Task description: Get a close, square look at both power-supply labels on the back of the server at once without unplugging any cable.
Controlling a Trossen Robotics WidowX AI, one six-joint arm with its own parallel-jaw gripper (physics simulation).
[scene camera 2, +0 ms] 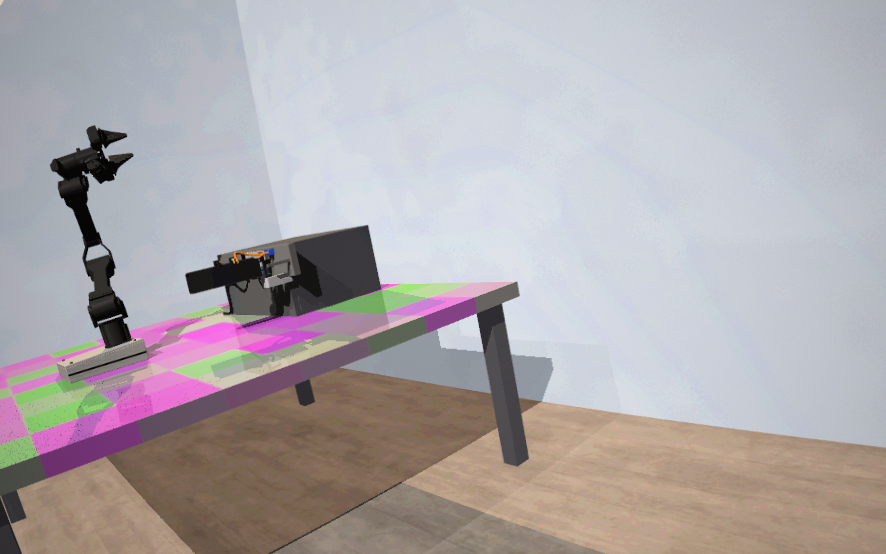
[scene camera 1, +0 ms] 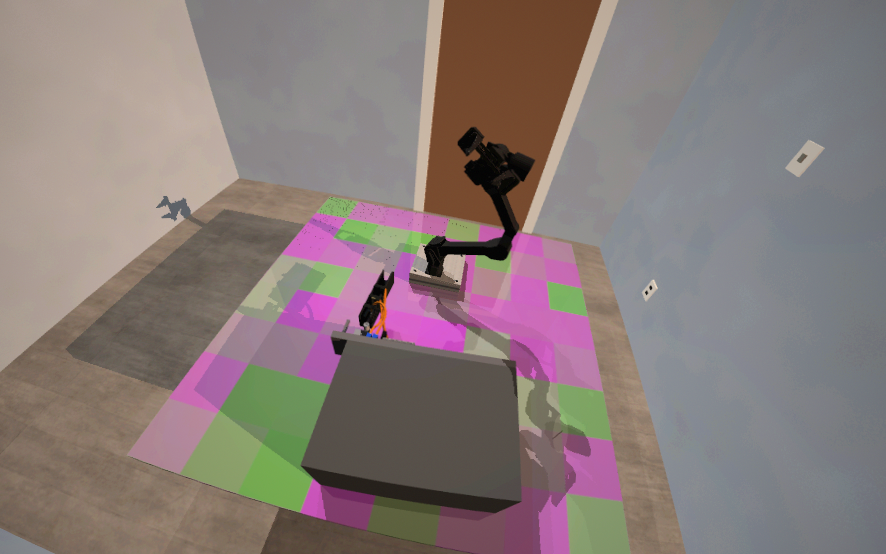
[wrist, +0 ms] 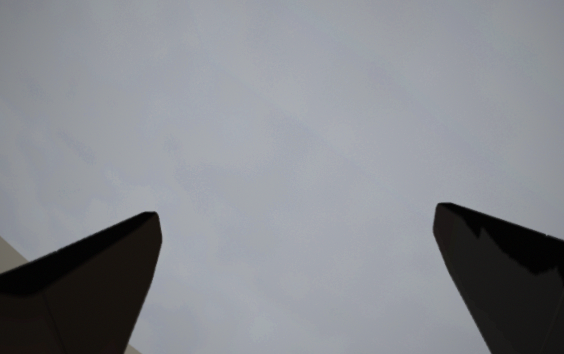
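Pixels of known places: gripper, between the fingertips: [scene camera 2: 130, 144] [scene camera 1: 479, 168] [wrist: 298, 222]; arm's base, origin of its link: [scene camera 2: 118, 344] [scene camera 1: 434, 270].
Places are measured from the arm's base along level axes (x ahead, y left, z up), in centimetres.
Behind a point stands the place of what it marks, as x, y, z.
Observation:
The server, a dark grey box [scene camera 1: 418, 418] {63.6, 7.8, 15.8} [scene camera 2: 336, 261] {64.0, -13.5, 7.4}, lies on the table, with its cabled back towards the arm's base. A black hinged bar [scene camera 1: 369, 308] {33.3, -14.4, 10.6} [scene camera 2: 203, 278] {22.8, -14.7, 12.2} sticks out from that back. Orange cables [scene camera 1: 382, 313] {35.7, -9.4, 12.9} run along the bar, near blue connectors [scene camera 2: 268, 251] {44.6, -10.6, 14.8}. Neither power-supply label can be made out in any view. My gripper [scene camera 2: 129, 145] {17.6, 9.3, 53.0} [wrist: 298, 222] {17.6, 9.3, 53.0} is open and empty, raised high above the table and well apart from the server. The wrist view faces a pale wall between the two dark fingers; the server does not show there.
The patterned pink and green table [scene camera 1: 280, 450] {73.6, -25.8, -4.8} [scene camera 2: 392, 336] {44.0, -64.2, -6.6} carries the arm's white base [scene camera 1: 427, 282] {5.0, -1.5, -2.6} [scene camera 2: 107, 361] {-5.2, -9.1, -2.3}, beyond the server in scene camera 1. A brown door [scene camera 1: 509, 65] and blue-grey walls stand behind and beside the table.

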